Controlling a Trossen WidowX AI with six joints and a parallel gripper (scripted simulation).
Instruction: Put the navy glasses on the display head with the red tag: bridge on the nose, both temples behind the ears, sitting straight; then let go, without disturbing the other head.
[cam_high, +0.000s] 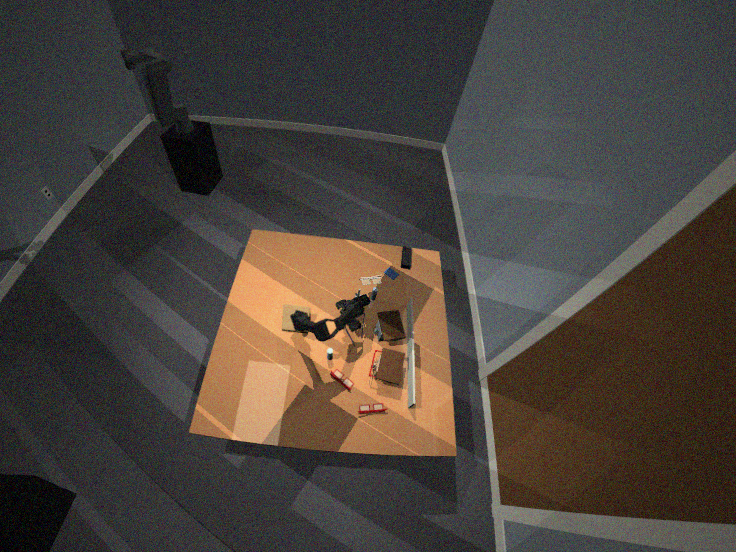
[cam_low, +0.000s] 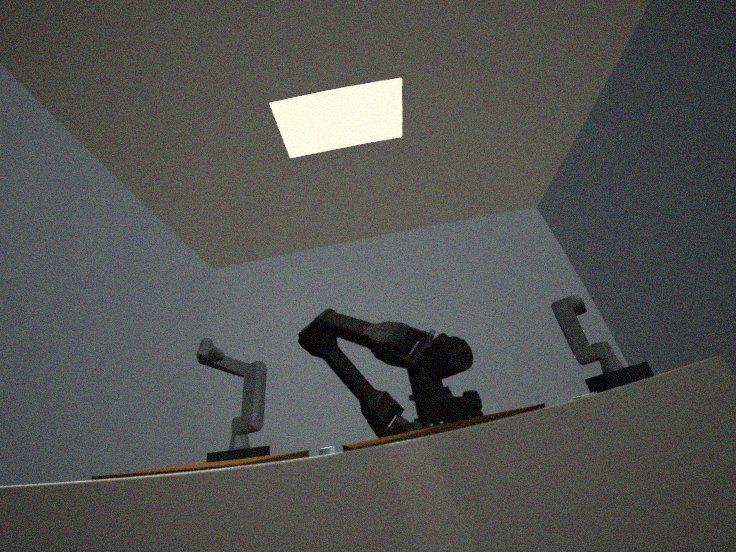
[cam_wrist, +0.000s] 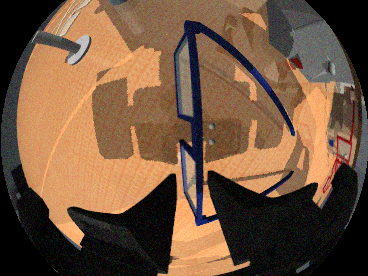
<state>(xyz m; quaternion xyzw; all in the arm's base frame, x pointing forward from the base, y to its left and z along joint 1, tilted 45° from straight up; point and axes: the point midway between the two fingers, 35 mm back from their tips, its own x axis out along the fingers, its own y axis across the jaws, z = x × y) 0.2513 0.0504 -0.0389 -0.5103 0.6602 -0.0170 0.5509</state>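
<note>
My gripper tip is 30 mm short of the grey upright form, 190 mm to the right of it and 10 mm below it. The rest, counted from my gripper tip: blue card: 200 mm ahead, 410 mm to the left, 10 mm below; then dark block: 280 mm ahead, 560 mm to the left.
</note>
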